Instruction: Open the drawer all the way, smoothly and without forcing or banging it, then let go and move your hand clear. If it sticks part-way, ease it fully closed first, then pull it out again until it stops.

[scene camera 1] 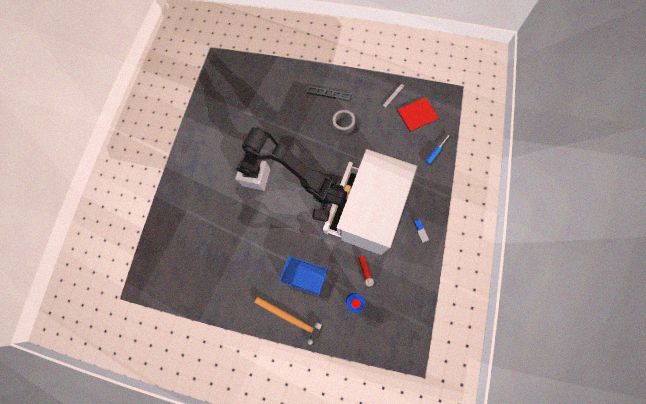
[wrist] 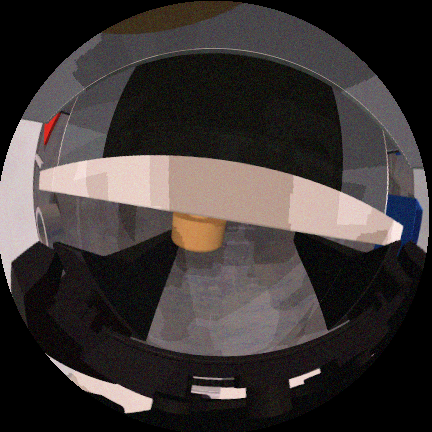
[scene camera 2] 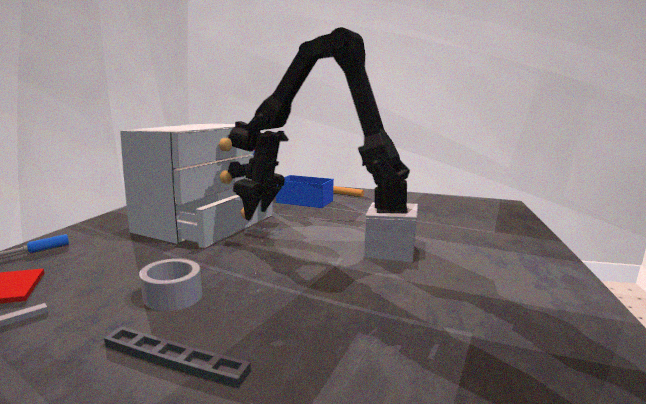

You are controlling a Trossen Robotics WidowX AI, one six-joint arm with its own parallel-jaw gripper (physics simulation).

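Grey ring point(scene camera 2: 172, 284) on the table. Dark rack point(scene camera 2: 222, 369) on the table. Red block point(scene camera 1: 419, 113) on the table. Blue bin point(scene camera 2: 316, 192) on the table.
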